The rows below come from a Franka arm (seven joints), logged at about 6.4 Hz.
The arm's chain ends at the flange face. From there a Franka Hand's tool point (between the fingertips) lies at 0.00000 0.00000 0.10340 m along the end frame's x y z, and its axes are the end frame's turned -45 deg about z.
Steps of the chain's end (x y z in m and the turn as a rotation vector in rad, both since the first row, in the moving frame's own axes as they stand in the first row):
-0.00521 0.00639 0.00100 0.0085 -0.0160 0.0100
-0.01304 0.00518 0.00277 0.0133 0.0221 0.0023
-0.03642 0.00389 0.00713 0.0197 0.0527 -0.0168
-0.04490 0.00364 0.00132 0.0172 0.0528 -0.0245
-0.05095 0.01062 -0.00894 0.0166 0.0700 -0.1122
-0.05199 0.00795 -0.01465 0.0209 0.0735 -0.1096
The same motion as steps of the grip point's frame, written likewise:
-0.00874 -0.00096 0.00098 0.0173 -0.0053 0.0100
-0.01030 -0.00491 0.00274 -0.0062 0.0250 0.0023
-0.02319 -0.02064 0.00697 -0.0233 0.0512 -0.0168
-0.02918 -0.02664 0.00116 -0.0252 0.0495 -0.0245
-0.03700 -0.02498 -0.00921 -0.0378 0.0612 -0.1122
-0.03529 -0.02768 -0.01495 -0.0372 0.0668 -0.1096

